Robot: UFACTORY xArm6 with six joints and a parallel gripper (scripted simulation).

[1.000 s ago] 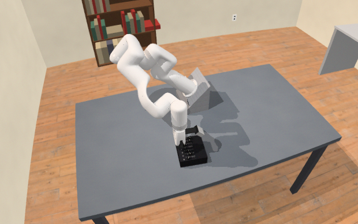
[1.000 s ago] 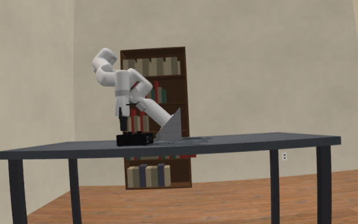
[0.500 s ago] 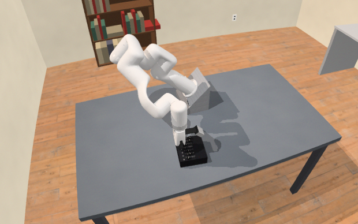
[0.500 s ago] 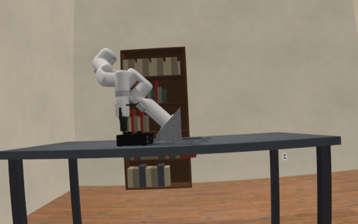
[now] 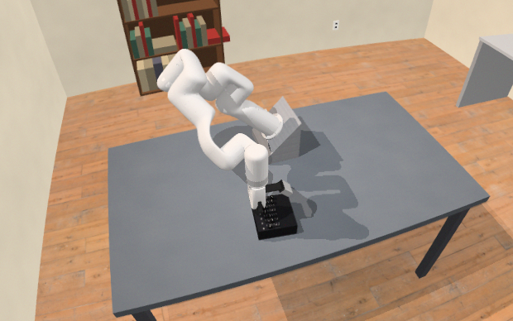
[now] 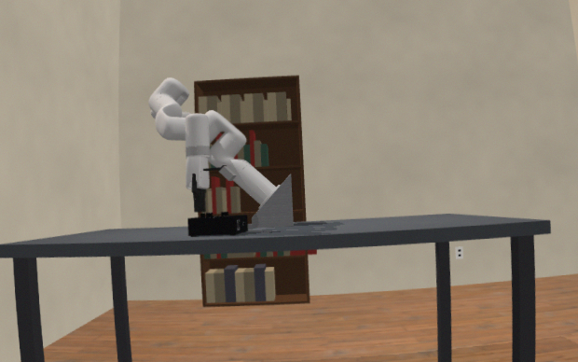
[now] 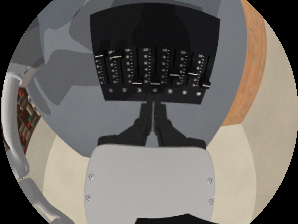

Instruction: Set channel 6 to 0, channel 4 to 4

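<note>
The fader lies 30 mm to the left of my hand and 30 mm below it.
</note>
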